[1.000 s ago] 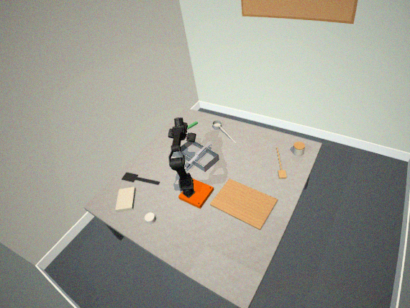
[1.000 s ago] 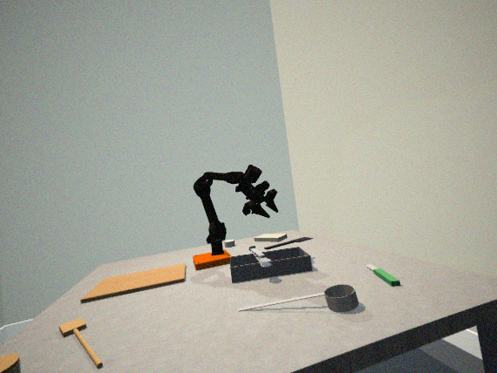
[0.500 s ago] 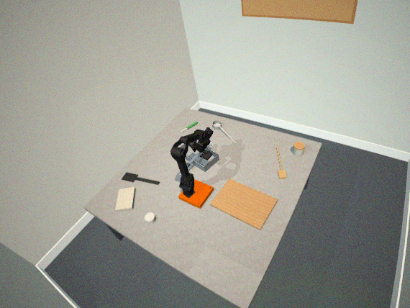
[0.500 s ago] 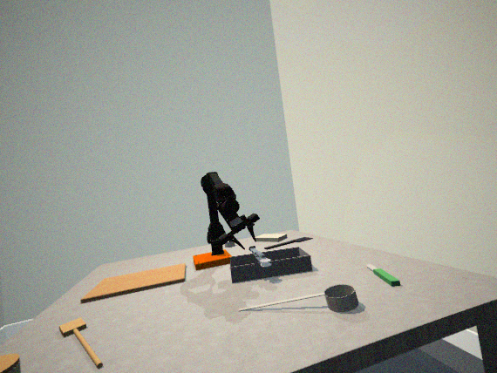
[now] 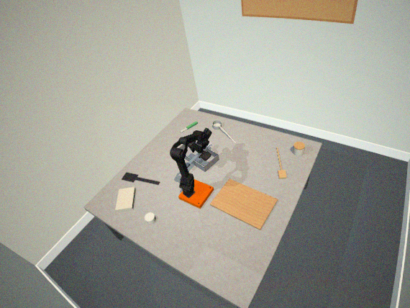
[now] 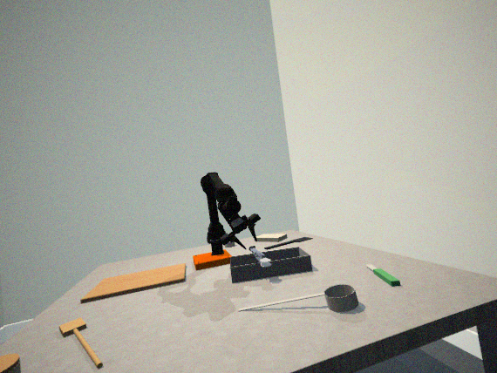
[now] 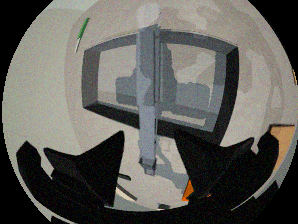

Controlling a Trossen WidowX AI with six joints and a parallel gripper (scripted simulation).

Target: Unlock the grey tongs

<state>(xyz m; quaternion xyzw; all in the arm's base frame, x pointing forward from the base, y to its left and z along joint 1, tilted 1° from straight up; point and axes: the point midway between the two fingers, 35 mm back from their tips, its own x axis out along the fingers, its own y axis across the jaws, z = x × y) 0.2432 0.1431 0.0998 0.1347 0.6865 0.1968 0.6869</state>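
My gripper tip is now 50 mm short of the grey roasting tin, 60 mm to the right of it and 70 mm above it. The rest, counted from my gripper tip: wooden board 70 mm behind, 480 mm to the right, 90 mm below; then black spatula 390 mm behind, 270 mm to the left, 100 mm below; then green-handled tool 250 mm ahead, 390 mm to the left, 90 mm below.
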